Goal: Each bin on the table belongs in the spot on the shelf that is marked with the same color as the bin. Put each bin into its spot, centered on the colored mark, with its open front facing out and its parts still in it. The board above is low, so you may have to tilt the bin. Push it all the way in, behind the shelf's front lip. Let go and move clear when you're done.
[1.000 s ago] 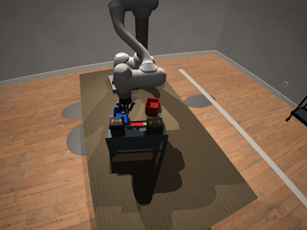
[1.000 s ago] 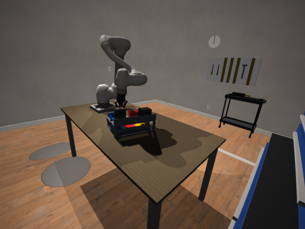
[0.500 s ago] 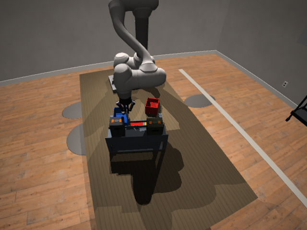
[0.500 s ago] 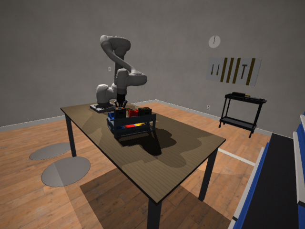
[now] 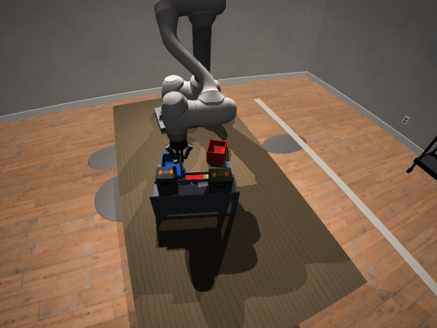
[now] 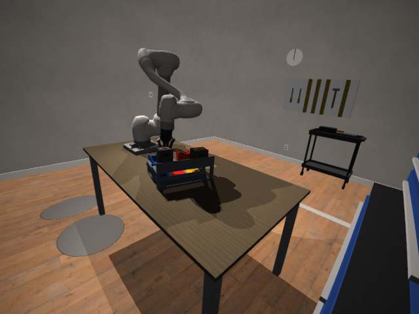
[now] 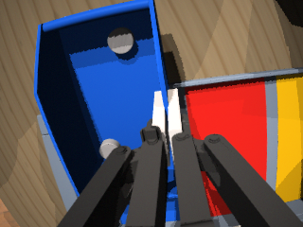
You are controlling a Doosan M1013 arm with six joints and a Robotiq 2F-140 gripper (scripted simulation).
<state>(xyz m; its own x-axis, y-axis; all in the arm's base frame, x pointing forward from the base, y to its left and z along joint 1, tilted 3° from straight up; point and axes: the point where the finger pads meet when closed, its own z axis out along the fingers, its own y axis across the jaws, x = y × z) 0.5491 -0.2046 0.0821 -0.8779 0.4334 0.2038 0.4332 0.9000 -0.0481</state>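
My gripper is now 4 cm to the left of the blue bin, 4 cm above it and 3 cm past it. From my hand the other things lie so: green toolbox (24 cm ahead, 8 cm to the left, 4 cm above); then red bin (27 cm to the left, 7 cm below, 7 cm behind); then dark box (14 cm ahead, 12 cm to the right, 5 cm above).
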